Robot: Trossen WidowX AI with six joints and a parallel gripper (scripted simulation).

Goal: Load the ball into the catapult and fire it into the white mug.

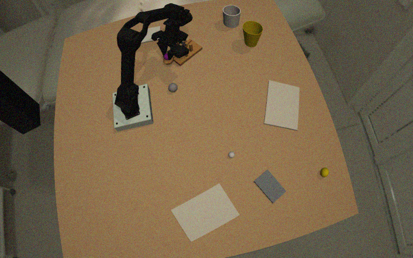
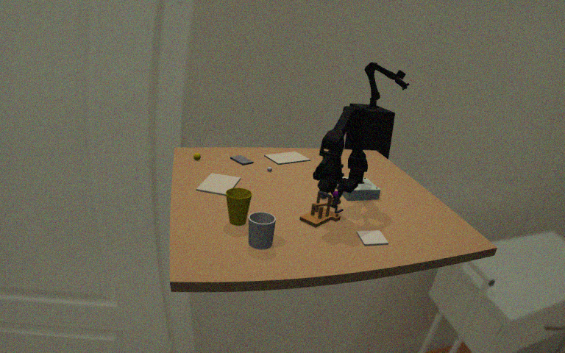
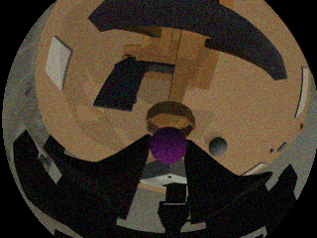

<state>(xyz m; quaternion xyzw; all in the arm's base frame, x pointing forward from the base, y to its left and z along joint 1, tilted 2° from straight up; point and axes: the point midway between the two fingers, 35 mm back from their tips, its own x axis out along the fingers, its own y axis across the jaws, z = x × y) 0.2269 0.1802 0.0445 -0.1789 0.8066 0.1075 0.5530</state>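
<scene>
Right now the purple ball is 1 cm above my gripper tip. The rest, counted from my gripper tip: grey ball: 13 cm to the right, 5 cm below, 2 cm behind; small white tile: 25 cm to the left, 7 cm below, 3 cm behind; wooden catapult: 5 cm ahead, 3 cm to the left, 2 cm below.
</scene>
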